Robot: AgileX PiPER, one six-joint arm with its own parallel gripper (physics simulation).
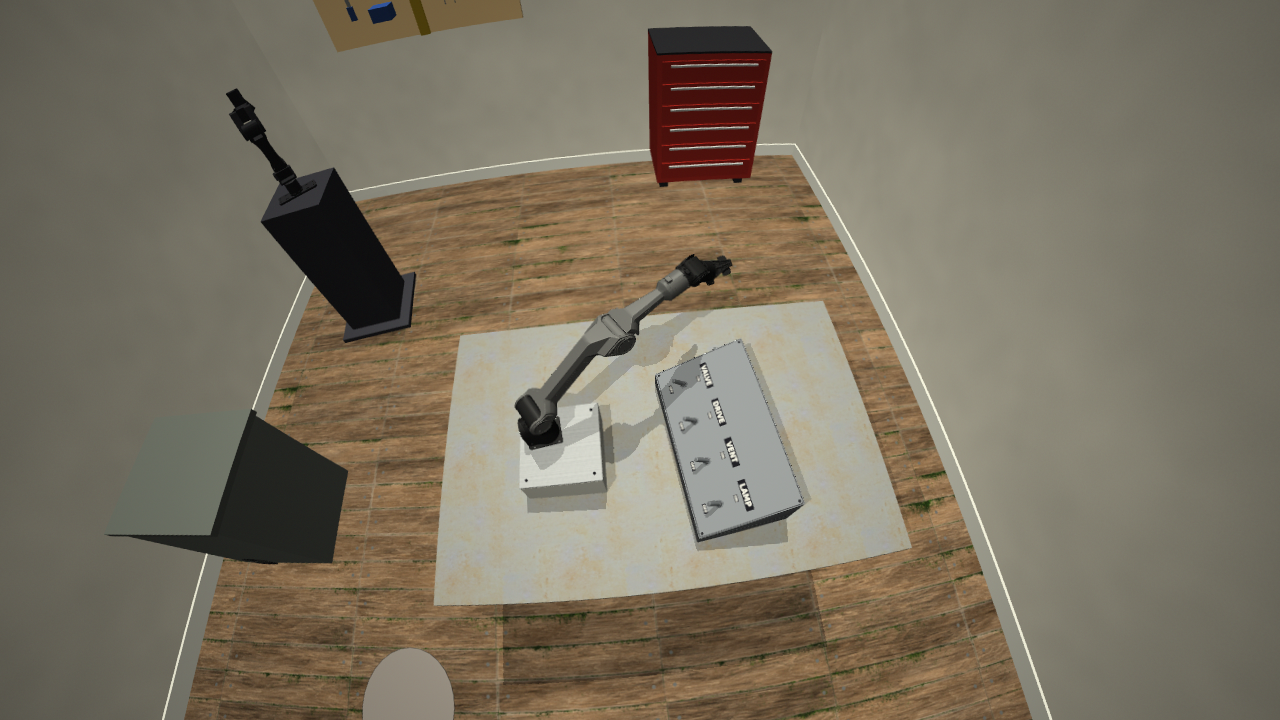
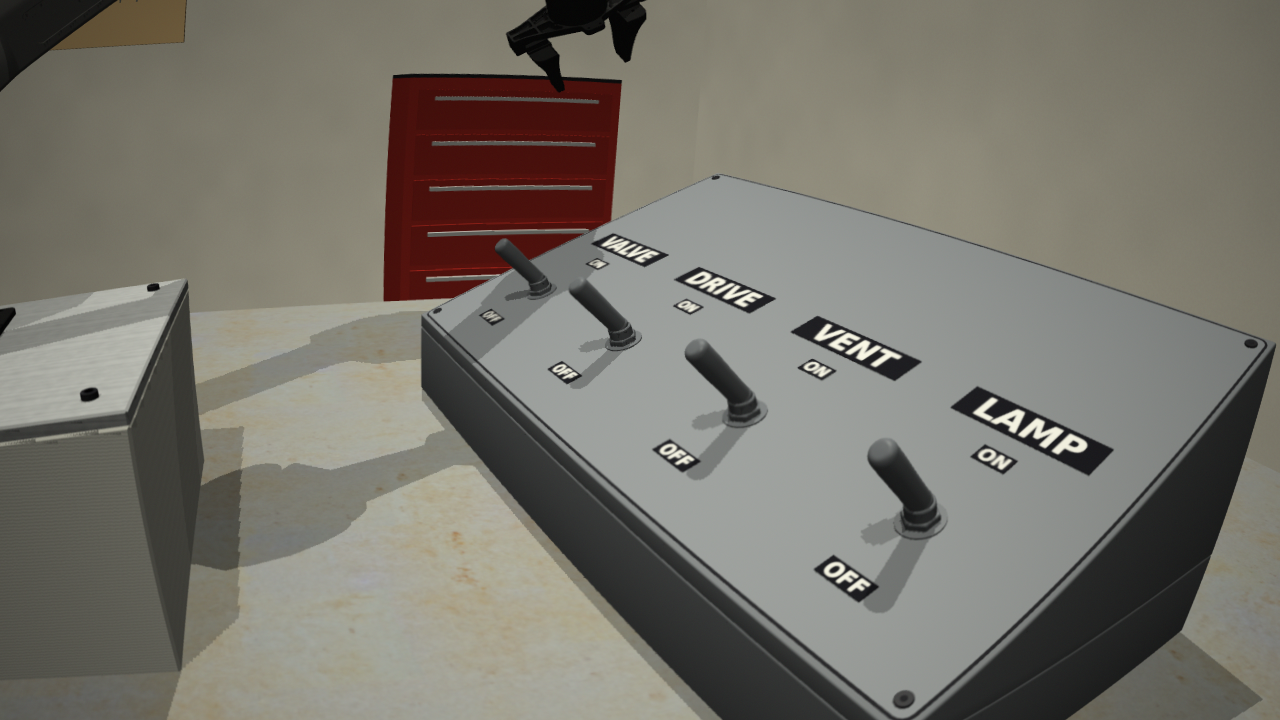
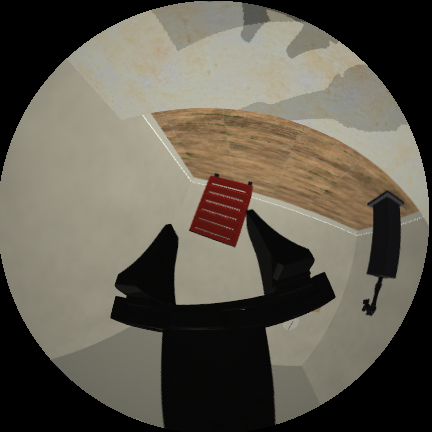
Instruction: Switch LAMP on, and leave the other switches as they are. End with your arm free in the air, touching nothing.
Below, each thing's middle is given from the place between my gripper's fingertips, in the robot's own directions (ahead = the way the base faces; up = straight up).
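With the valve lever (image 2: 504, 248), my hand's 14 cm above it, 18 cm past it and 26 cm to the left of it. Counting from my hand, the vent lever (image 2: 699, 353) is 14 cm below, 18 cm behind and 50 cm to the right, and the drive lever (image 2: 581, 289) is 14 cm below, 38 cm to the right and 18 cm behind. There's a lamp lever (image 2: 887, 459) as well, 14 cm below my hand, 62 cm to the right of it and 18 cm behind it.
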